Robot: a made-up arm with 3 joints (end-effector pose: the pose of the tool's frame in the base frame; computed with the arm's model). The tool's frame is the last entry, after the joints.
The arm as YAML. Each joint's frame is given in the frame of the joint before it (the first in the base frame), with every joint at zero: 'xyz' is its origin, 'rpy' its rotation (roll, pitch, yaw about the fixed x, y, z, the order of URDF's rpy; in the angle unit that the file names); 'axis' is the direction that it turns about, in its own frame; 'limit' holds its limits. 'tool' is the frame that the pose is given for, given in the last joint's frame.
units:
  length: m
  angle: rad
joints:
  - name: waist
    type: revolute
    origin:
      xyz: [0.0, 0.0, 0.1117]
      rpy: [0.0, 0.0, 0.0]
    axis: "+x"
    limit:
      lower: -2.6
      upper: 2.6
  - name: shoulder
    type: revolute
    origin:
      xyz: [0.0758, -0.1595, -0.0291]
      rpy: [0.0, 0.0, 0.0]
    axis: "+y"
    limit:
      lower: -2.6
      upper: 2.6
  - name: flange
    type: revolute
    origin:
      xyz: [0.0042, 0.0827, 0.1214]
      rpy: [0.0, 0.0, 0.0]
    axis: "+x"
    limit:
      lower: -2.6
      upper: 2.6
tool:
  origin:
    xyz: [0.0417, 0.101, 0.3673]
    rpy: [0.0, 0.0, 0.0]
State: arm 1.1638 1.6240 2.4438
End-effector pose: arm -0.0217 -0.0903 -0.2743 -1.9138 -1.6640 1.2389
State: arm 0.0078 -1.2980 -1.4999
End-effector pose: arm 0.0432 0.2965 0.1417 -1.2613 -1.0278 -0.9649
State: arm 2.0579 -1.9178 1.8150
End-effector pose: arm -0.0626 0.2410 -0.2785 -1.4952 2.2648 0.2764
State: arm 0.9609 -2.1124 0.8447
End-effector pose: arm -0.3256 0.0150 -0.2457 1.0232 -2.3012 -0.1339
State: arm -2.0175 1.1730 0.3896
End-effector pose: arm 0.5541 0.1632 0.1698 -1.4201 0.4661 -1.2115
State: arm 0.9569 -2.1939 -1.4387
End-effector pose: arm -0.0076 0.1997 0.3387 -0.2700 -0.8042 -2.0552
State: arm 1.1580 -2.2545 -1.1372
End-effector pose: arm -0.0959 0.2205 0.3415 0.0111 -0.9259 -2.0556
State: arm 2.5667 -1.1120 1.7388
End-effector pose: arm -0.0469 0.3376 -0.2056 -1.7412 1.1858 0.5210
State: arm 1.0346 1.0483 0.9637
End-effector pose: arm 0.4574 -0.2823 -0.0938 1.7855 1.2265 0.0435
